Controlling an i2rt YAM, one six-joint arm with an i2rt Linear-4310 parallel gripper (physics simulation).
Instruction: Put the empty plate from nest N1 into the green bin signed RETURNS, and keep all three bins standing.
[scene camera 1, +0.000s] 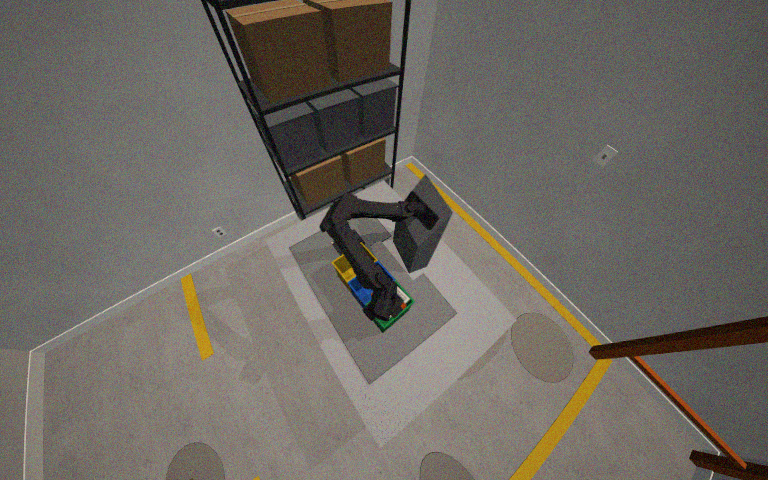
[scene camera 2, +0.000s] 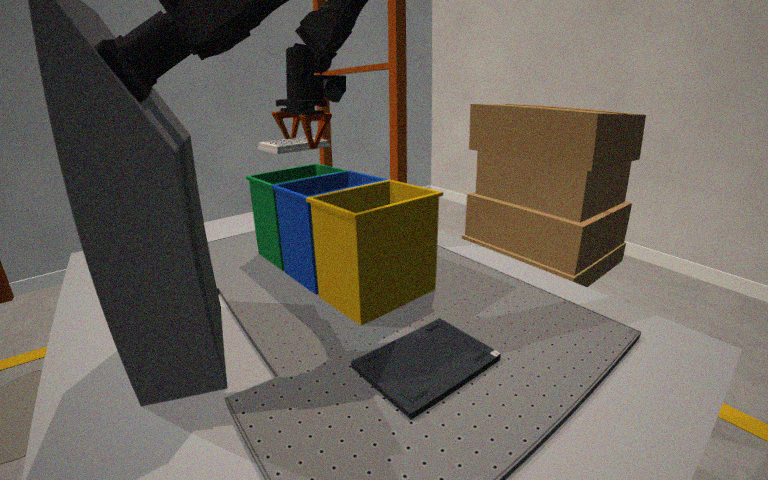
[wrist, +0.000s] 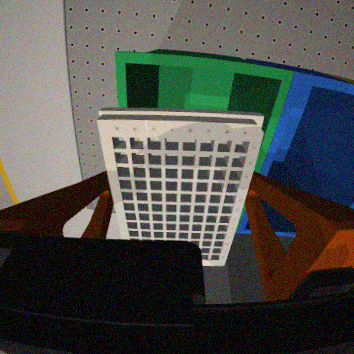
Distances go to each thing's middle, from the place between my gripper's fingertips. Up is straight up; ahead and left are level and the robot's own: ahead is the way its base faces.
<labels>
My hand is 14 cm above the green bin (scene camera 2: 264, 205), 2 cm past it and 1 cm to the left of it. Also, from my hand: yellow bin (scene camera 2: 375, 245) (27 cm to the right, 14 cm below, 4 cm behind); then blue bin (scene camera 2: 294, 214) (14 cm to the right, 14 cm below, 3 cm behind); then white plate (scene camera 2: 295, 144) (2 cm behind, 1 cm above).
</labels>
